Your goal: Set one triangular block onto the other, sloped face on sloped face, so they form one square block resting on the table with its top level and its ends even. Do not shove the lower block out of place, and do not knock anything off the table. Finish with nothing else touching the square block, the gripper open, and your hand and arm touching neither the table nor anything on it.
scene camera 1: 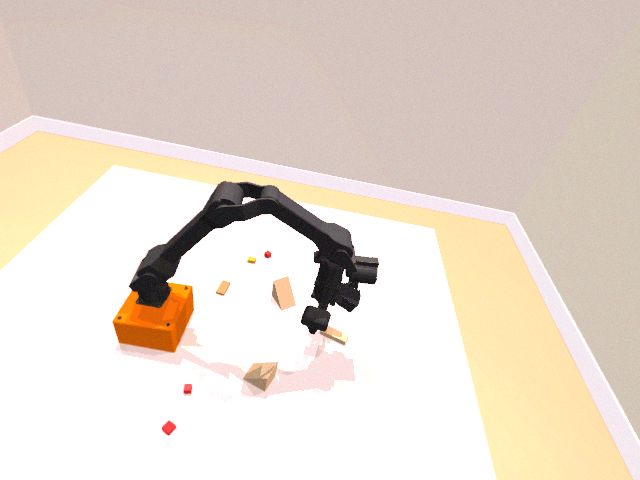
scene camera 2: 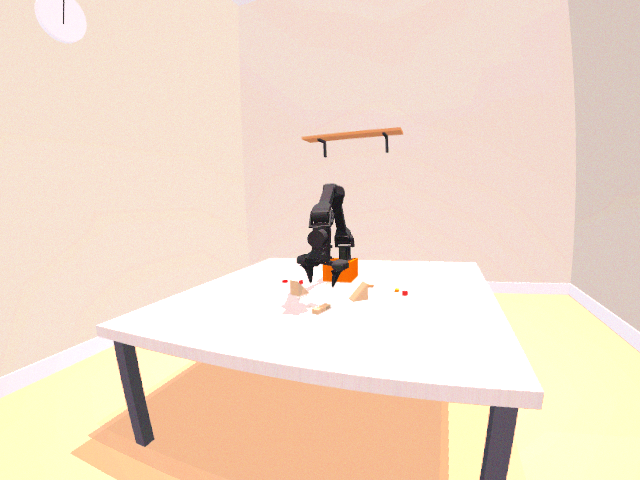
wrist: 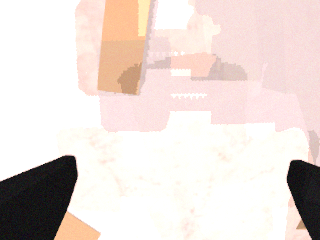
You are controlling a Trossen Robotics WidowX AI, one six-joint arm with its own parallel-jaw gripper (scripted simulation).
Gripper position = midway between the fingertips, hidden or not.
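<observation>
There's nothing in my gripper (scene camera 1: 316, 320), and it's open. You'd also find the gripper in scene camera 2 (scene camera 2: 321, 285), and it's there in the wrist view (wrist: 184, 169) too.
</observation>
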